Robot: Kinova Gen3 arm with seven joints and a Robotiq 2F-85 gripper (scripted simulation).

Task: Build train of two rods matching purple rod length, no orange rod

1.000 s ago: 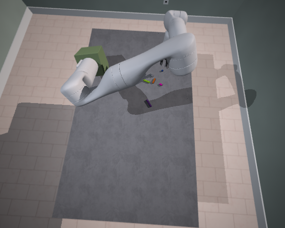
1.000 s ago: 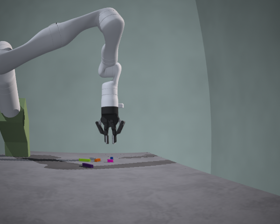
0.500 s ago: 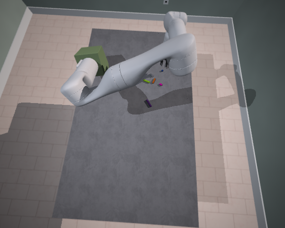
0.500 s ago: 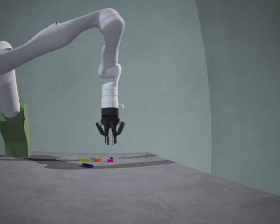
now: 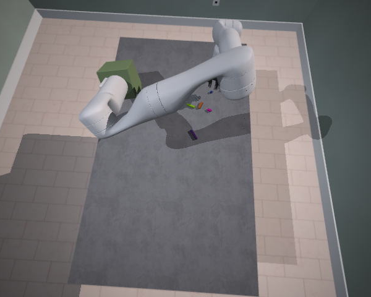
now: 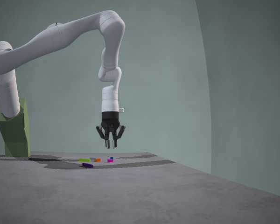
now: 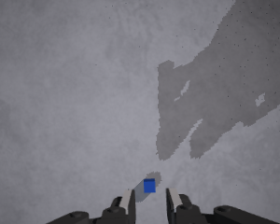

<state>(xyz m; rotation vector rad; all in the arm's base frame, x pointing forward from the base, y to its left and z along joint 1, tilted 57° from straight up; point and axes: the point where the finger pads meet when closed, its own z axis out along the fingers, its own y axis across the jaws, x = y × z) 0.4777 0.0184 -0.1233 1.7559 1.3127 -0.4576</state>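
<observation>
Now: hand 6 cm above the blue rod. Round my hand: magenta rod: 2 cm behind, 12 cm to the right, 6 cm below; then grey rod: 9 cm behind, 4 cm to the right, 6 cm below; then orange rod: 7 cm behind, 9 cm to the right, 6 cm below.
</observation>
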